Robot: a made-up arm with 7 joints.
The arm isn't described. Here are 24 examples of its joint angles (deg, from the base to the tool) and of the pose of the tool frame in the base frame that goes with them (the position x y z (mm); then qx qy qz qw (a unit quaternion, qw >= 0)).
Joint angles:
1: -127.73 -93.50 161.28 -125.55 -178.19 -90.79 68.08
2: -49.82 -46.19 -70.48 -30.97 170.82 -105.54 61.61
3: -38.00 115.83 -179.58 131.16 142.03 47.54 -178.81
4: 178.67 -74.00 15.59 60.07 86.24 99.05 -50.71
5: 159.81 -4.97 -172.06 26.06 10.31 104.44 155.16
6: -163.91 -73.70 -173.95 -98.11 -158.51 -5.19 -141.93
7: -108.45 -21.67 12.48 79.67 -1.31 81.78 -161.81
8: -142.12 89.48 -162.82 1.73 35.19 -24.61 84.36
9: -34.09 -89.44 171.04 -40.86 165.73 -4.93 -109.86
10: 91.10 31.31 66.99 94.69 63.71 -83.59 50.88
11: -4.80 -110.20 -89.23 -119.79 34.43 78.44 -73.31
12: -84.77 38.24 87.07 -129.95 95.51 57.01 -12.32
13: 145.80 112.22 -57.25 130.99 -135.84 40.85 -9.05
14: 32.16 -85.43 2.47 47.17 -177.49 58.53 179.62
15: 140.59 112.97 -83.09 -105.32 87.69 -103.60 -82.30
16: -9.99 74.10 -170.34 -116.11 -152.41 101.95 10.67
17: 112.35 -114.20 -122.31 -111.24 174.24 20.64 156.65
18: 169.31 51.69 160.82 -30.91 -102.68 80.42 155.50
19: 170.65 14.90 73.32 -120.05 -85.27 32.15 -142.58
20: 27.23 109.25 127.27 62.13 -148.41 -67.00 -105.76
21: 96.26 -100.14 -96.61 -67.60 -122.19 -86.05 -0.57
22: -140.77 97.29 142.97 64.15 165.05 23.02 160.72
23: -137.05 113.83 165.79 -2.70 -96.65 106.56 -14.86
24: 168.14 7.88 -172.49 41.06 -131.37 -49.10 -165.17
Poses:
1: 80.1 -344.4 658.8 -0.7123 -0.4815 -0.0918 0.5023
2: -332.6 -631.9 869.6 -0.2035 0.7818 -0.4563 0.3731
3: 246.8 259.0 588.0 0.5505 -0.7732 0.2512 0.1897
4: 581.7 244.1 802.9 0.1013 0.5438 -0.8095 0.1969
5: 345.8 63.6 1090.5 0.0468 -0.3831 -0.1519 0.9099
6: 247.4 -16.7 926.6 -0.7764 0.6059 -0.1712 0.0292
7: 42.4 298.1 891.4 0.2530 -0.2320 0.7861 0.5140
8: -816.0 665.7 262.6 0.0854 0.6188 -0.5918 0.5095
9: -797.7 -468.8 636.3 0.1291 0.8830 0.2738 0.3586
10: -440.6 -466.3 556.4 -0.1419 -0.6598 -0.6774 0.2927
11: -277.0 -505.5 219.7 -0.2224 0.7765 0.2635 0.5274
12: -378.2 30.9 456.0 -0.7423 -0.2265 -0.4174 0.4728
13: 151.0 -350.8 4.0 0.2578 -0.6463 -0.6658 0.2694
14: -765.6 433.7 664.1 0.6278 -0.2190 0.7196 0.2005
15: -575.2 86.6 243.7 -0.1694 0.9472 0.2581 0.0861
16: 317.1 -47.9 -18.4 -0.8216 -0.1910 -0.5057 0.1813
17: -270.2 490.0 429.5 0.3841 0.8272 0.2515 0.3240
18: -862.8 -164.5 604.0 0.3234 -0.4251 0.8450 0.0254
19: 119.9 -446.6 502.1 -0.4858 0.2000 0.2905 0.7997
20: 490.2 -659.3 376.9 -0.9307 -0.3203 -0.1757 0.0183
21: -338.5 777.5 286.3 -0.2119 -0.9025 0.3657 0.0831
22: -449.7 737.4 573.9 0.8592 0.0871 0.2009 0.4624
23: -555.2 626.2 -155.5 0.4756 -0.4269 -0.3239 0.6976
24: 272.5 -55.7 1172.8 0.6461 -0.4629 -0.6056 0.0389
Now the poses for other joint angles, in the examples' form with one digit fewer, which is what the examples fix.
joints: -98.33 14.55 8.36 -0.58 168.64 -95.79 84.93
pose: -24 328 1166 -0.086 0.569 -0.817 0.041
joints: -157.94 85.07 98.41 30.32 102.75 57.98 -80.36
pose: -777 579 483 0.952 0.183 0.212 0.127
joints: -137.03 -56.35 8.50 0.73 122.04 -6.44 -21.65
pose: 656 -581 864 -0.878 -0.200 0.205 0.384
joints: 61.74 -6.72 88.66 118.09 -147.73 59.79 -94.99
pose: -444 -243 578 0.378 0.767 0.516 0.060
